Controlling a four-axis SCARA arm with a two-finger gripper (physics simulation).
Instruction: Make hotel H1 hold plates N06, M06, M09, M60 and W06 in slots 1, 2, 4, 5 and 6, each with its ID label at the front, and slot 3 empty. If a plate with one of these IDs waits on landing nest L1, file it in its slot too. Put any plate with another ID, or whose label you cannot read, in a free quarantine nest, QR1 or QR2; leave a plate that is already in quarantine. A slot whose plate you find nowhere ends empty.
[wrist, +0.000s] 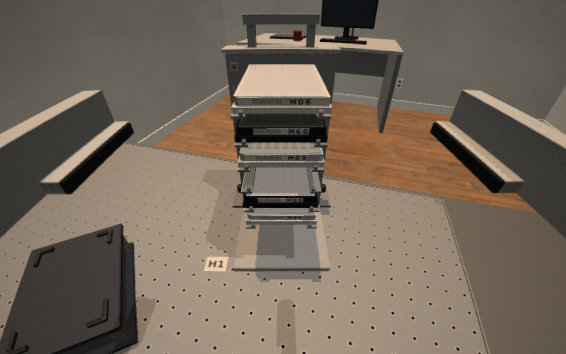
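Note:
Hotel H1 (281, 269) stands upright ahead. The white plate W06 (282, 82) lies in the top slot, 6, label to the front. Below it are the black plate M60 (288, 132) in slot 5 and the pale plate M09 (281, 156) in slot 4. Slot 3 holds no plate. A dark-edged plate (281, 182) with a grey top lies in slot 2 and a pale plate (281, 217) in slot 1; their front labels are too small to read surely. My gripper (282, 108) is open and empty, its fingers wide apart, back from the hotel's front.
A black nest (70, 285) with corner brackets and no plate on it stands at the lower left. An H1 sign (216, 264) lies on the perforated bench (380, 280). Behind the hotel are a desk (370, 47), a monitor (349, 12) and a red cup (297, 35).

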